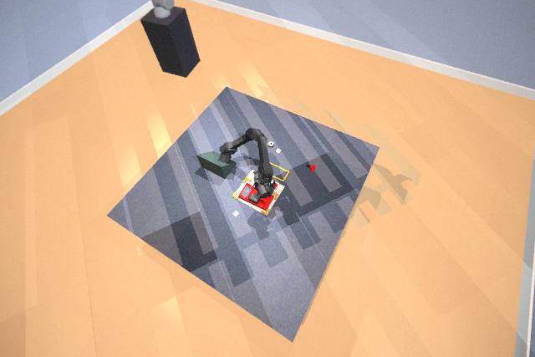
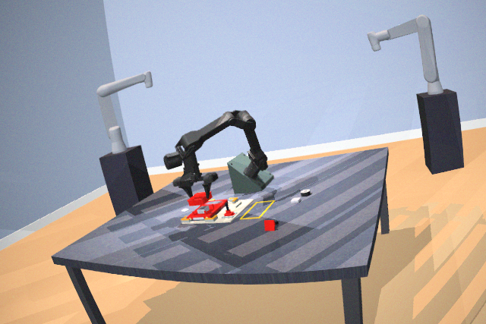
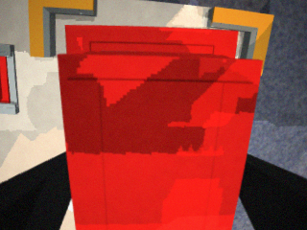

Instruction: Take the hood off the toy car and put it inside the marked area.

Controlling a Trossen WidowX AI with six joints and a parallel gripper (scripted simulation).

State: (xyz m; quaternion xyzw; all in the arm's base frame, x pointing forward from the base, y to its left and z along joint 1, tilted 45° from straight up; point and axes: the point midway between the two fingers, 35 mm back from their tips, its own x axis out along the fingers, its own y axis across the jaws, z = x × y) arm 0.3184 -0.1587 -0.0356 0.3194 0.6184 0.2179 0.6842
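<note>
Now: gripper tip 7 cm above the white base plate, 4 cm past it and 3 cm to the right of it. The rest, counted from my gripper tip: black-and-white wheel: 41 cm to the left, 11 cm behind, 7 cm below; red hood: right at my gripper tip.
</note>
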